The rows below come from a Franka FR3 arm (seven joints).
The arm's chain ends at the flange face. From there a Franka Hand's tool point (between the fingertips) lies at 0.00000 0.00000 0.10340 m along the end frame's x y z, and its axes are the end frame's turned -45 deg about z.
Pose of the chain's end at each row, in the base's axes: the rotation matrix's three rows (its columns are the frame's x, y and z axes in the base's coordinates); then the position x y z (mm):
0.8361, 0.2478, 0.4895; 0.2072, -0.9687, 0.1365; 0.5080, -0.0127, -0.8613; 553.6, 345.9, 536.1
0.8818, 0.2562, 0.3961; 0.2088, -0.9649, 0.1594; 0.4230, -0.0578, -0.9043; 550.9, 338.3, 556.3
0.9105, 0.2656, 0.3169; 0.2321, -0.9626, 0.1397; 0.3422, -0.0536, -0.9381; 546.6, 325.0, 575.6
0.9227, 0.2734, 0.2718; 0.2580, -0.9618, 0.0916; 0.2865, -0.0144, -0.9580; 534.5, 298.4, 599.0
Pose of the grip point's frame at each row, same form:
0.4160, 0.7664, 0.4895; 0.8315, -0.5385, 0.1365; 0.3682, 0.3502, -0.8613; 604.2, 360.0, 447.0
0.4424, 0.8047, 0.3961; 0.8299, -0.5346, 0.1594; 0.3400, 0.2582, -0.9043; 591.9, 354.8, 462.8
0.4560, 0.8316, 0.3169; 0.8448, -0.5165, 0.1397; 0.2799, 0.2041, -0.9381; 579.4, 339.4, 478.6
0.4591, 0.8458, 0.2718; 0.8625, -0.4977, 0.0916; 0.2128, 0.1924, -0.9580; 562.6, 307.9, 499.9

